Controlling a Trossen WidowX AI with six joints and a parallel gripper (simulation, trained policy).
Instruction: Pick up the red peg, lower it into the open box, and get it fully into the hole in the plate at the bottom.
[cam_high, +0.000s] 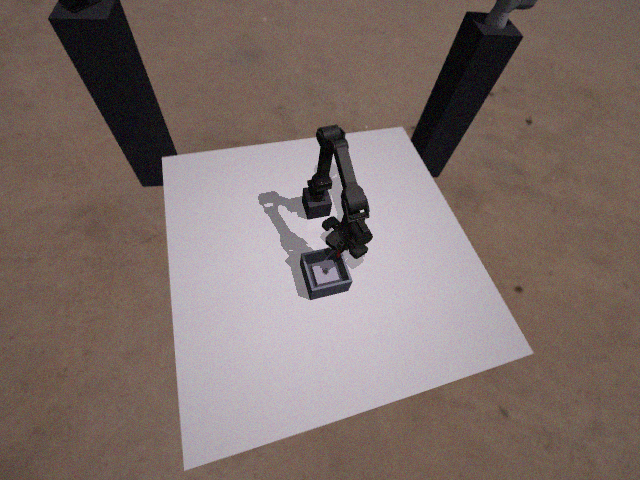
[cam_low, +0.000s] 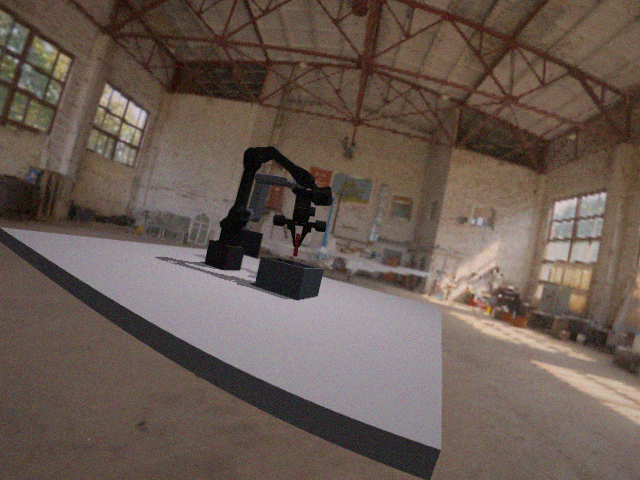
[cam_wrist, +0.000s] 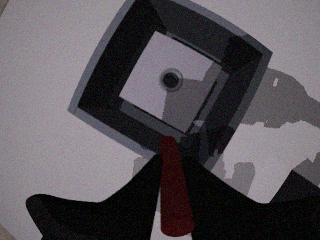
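My gripper tip is 1 cm below the red peg. From my gripper tip the other things lie so: plate: 10 cm below, 5 cm to the right, 4 cm ahead; then dark box: 12 cm below, 5 cm to the right, 4 cm ahead.
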